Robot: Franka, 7 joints.
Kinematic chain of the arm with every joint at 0, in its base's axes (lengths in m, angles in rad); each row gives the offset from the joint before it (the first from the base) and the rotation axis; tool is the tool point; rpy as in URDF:
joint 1: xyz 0 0 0.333 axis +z
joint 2: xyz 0 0 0 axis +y
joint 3: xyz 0 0 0.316 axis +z
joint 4: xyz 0.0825 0 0 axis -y
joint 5: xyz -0.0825 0 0.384 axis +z
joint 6: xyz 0 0 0 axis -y
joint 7: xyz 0.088 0 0 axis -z
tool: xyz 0 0 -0.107 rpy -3.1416 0 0
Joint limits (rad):
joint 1: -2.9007..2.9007
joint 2: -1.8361..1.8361
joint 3: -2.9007..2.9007
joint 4: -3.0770..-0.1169
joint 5: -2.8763..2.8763
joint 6: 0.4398..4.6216
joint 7: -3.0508..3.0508
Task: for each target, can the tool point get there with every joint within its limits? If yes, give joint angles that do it. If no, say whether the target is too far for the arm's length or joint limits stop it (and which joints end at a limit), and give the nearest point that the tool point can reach.
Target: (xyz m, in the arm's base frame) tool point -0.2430 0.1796 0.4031
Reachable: yes | joints 0.2185 0.8831 2.0667 -2.6664 0.4807 1.5605 0.4327
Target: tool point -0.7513 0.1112 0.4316
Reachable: yes | joints -0.4505 -1.5468 -0.6379 -0.5033 -1.6631 1.1219 0.9996
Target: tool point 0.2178 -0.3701 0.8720
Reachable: yes | joints -0.1602 0.0702 -0.9321 -0.7939 -0.0582 0.9945 -1.6072
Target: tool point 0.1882 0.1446 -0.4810
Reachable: no: joint limits stop it (at a limit: joint 2) | nearest point 0.1950 0.1498 -0.3595 | short by 0.122 m
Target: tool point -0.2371 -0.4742 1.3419
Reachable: no: too far | nearest point -0.1785 -0.3569 1.0924 | short by 0.282 m
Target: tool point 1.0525 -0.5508 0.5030
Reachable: no: too far | nearest point 0.7524 -0.3938 0.4545 | short by 0.342 m
